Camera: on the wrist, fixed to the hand. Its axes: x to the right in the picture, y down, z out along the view.
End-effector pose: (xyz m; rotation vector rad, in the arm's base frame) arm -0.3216 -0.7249 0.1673 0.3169 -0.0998 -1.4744
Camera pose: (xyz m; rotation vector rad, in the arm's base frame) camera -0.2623 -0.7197 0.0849 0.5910 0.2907 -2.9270
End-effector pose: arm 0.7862 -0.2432 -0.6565 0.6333 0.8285 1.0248
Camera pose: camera 0.6936 -0.2118 -0.6840 -0.1298 1.1297 -0.3385
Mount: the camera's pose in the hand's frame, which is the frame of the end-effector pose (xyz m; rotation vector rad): 0.0113 0.0351 -0.0947 0.0532 0.1435 -1.5079
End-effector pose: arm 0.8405 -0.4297 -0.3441 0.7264 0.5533 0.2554
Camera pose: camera 0.7957 -0.3469 -0.3824 0.1897 1.0974 -1.1180
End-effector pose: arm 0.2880 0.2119 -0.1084 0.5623 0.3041 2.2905
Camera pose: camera 0.2139 0.1910 -0.1747 0.0608 0.5902 0.8492
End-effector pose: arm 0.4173 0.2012 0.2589 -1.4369 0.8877 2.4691
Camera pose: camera 0.4675 0.1179 0.2294 -1.3901 -0.2029 1.1736
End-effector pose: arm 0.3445 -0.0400 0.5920 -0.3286 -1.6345 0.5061
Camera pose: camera 0.4339 0.0084 0.5908 0.8725 -1.2909 -0.6108
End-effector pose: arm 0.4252 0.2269 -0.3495 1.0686 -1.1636 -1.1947
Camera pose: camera 0.5233 0.2185 -0.3242 2.1296 -0.0744 -2.1010
